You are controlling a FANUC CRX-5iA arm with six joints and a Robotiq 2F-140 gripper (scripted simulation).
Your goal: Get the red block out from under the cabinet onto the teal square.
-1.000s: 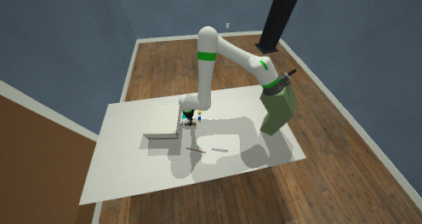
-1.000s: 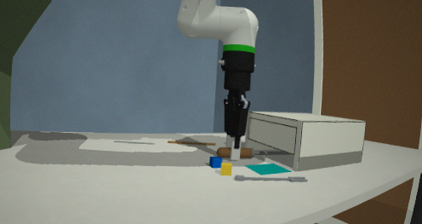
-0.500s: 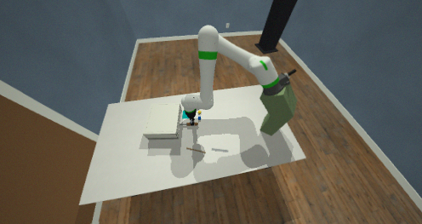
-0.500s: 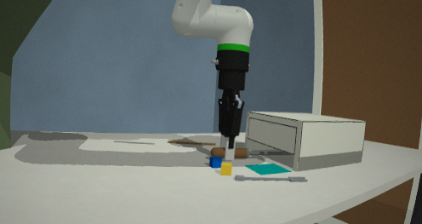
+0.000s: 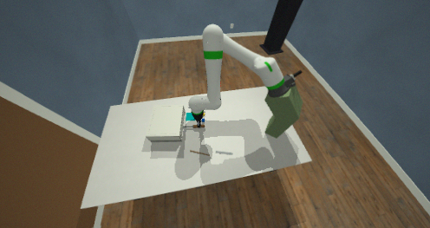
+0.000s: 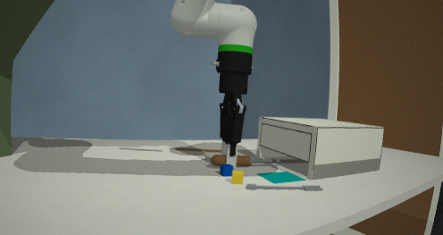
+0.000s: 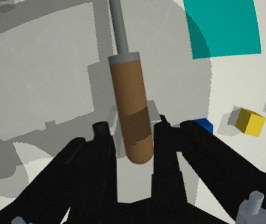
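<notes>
Right now my hand is 6 cm to the left of the blue block, 5 cm past it and 3 cm above it. Round my hand: teal square 14 cm to the right, 6 cm ahead, 4 cm below; yellow cube 12 cm to the right, 7 cm behind, 3 cm below; hooked tool 13 cm ahead, 8 cm to the right, 2 cm below.
</notes>
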